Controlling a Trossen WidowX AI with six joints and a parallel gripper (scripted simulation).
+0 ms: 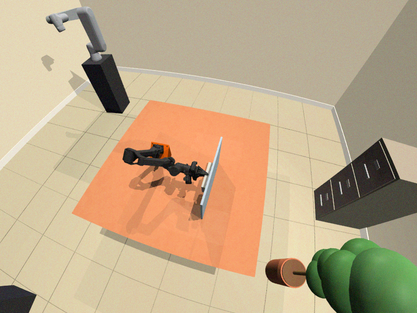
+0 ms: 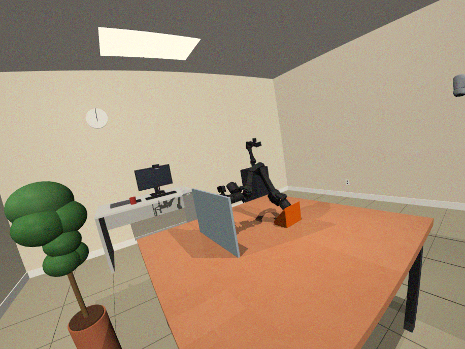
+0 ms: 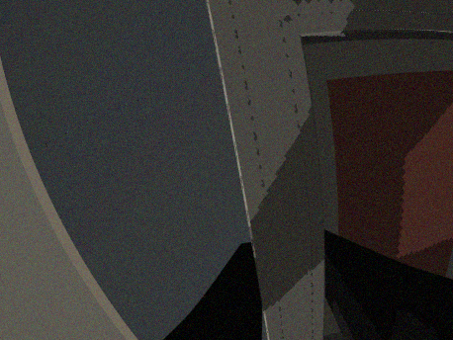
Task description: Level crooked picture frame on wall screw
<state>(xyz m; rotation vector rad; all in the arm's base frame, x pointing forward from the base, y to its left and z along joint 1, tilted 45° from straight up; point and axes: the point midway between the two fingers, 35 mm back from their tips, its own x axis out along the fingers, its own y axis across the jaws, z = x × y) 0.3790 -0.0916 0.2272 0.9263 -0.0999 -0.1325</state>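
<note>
My gripper tip is now 50 mm above the picture frame and 10 mm to the right of it. The rest, counted from my gripper tip: wall panel (70 mm below, 20 mm ahead, 10 mm to the left).
</note>
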